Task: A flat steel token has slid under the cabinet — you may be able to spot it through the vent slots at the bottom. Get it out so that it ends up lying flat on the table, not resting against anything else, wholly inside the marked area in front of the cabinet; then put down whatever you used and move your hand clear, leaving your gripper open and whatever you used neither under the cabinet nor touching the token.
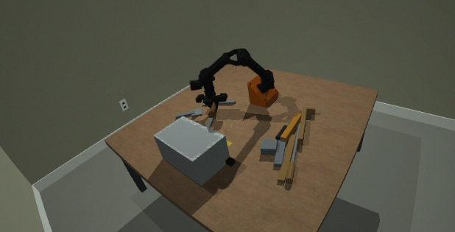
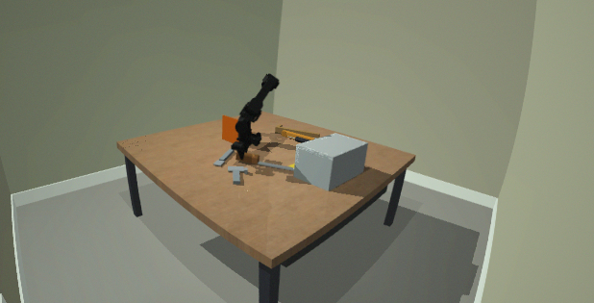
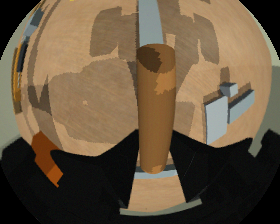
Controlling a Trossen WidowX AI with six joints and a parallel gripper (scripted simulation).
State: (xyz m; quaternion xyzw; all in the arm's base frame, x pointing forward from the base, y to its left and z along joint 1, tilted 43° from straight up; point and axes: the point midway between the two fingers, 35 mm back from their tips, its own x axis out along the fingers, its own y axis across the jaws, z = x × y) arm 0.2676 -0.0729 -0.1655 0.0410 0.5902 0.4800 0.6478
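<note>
My gripper tip is 100 mm short of the grey t-piece, 110 mm to the left of it and 10 mm above it. The rest, counted from my gripper tip: grey block (60 mm ahead, 490 mm to the left); then wooden stick (50 mm ahead, 590 mm to the left, 10 mm below); then orange bar (120 mm behind, 480 mm to the left).
</note>
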